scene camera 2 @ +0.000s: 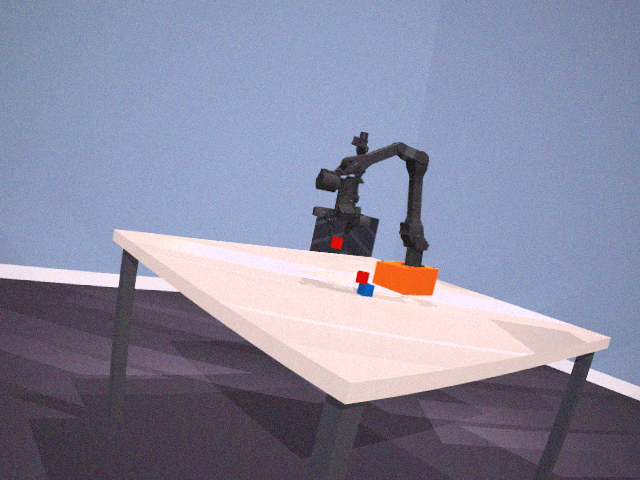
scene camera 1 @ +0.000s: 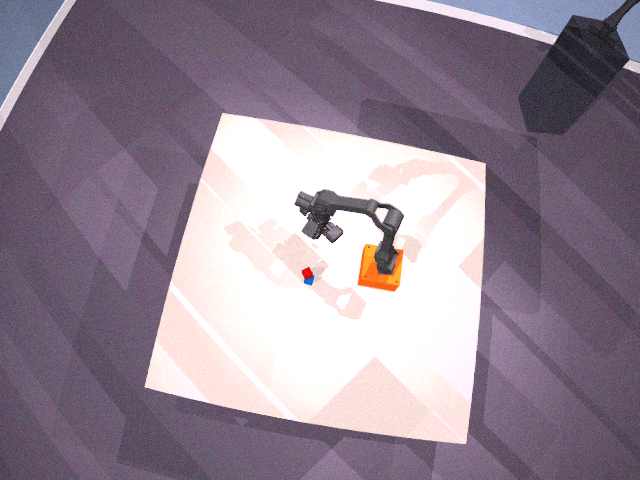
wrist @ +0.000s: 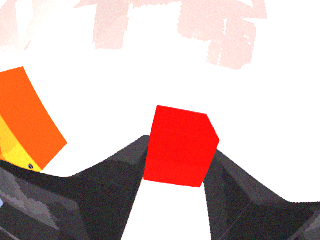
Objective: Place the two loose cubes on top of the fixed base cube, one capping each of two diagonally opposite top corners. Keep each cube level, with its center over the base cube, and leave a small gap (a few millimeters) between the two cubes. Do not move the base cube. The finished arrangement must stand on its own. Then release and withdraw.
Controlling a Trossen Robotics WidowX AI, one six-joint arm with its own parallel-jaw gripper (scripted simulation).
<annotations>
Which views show the gripper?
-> Scene camera 2, scene camera 1 and the wrist view: all of them.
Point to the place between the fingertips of the gripper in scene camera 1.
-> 319,229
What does the gripper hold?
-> A red cube.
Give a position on a red cube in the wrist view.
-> At 181,145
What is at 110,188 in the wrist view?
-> The gripper.
</annotations>
